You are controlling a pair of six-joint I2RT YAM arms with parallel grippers.
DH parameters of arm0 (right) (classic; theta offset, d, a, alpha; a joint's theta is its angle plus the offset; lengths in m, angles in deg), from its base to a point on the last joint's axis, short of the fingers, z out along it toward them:
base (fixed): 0 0 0 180
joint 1: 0 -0.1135 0.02 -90
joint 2: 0 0 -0.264 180
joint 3: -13.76 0 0.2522 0
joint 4: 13.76 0 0.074 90
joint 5: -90 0 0 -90
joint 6: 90 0.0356 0 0
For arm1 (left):
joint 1: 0 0.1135 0.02 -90
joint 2: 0 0 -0.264 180
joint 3: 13.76 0 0.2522 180
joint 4: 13.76 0 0.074 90
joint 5: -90 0 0 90
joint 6: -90 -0.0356 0 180
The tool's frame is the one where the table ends.
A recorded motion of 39 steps. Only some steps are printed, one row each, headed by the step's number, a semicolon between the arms.
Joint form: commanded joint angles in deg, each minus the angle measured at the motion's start. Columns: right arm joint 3, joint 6, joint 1, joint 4, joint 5, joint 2; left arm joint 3, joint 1, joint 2, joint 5, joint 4, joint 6.
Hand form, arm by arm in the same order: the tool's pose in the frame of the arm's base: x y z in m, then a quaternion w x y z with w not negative. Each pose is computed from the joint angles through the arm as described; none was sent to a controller.
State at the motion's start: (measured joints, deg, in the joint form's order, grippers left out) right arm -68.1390 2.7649 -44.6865 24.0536 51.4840 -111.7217; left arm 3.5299 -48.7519 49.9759 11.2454 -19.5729 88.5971
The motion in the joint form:
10: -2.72 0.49 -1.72 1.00 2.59 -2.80; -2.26 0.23 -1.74 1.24 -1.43 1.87
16: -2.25 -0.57 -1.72 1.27 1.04 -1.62; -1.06 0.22 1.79 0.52 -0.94 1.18
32: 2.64 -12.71 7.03 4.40 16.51 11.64; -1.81 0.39 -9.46 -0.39 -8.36 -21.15
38: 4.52 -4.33 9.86 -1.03 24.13 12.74; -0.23 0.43 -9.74 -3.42 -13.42 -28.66
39: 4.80 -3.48 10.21 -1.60 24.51 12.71; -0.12 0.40 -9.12 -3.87 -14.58 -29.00
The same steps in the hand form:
10: 0.2430 0.2970 0.1395 0.03833 0.39997 -0.78319 -0.47452; 0.1071 -0.1095 0.1247 0.27098 -0.35551 0.76638 -0.46136
16: 0.2417 0.2948 0.1440 0.02481 0.40868 -0.78460 -0.46559; 0.1096 -0.1130 0.1219 0.26267 -0.35038 0.78289 -0.44194
32: 0.2502 0.2348 0.2059 0.05745 -0.44463 0.68505 0.57421; 0.1079 -0.1112 0.1577 0.39871 -0.18664 0.74680 -0.49848
38: 0.2587 0.2220 0.2109 0.03740 -0.39601 0.67005 0.62675; 0.1096 -0.1158 0.1773 0.43932 -0.12012 0.72086 -0.52243
39: 0.2599 0.2203 0.2100 0.03516 -0.39020 0.67120 0.62928; 0.1100 -0.1168 0.1786 0.44075 -0.11504 0.71781 -0.52655

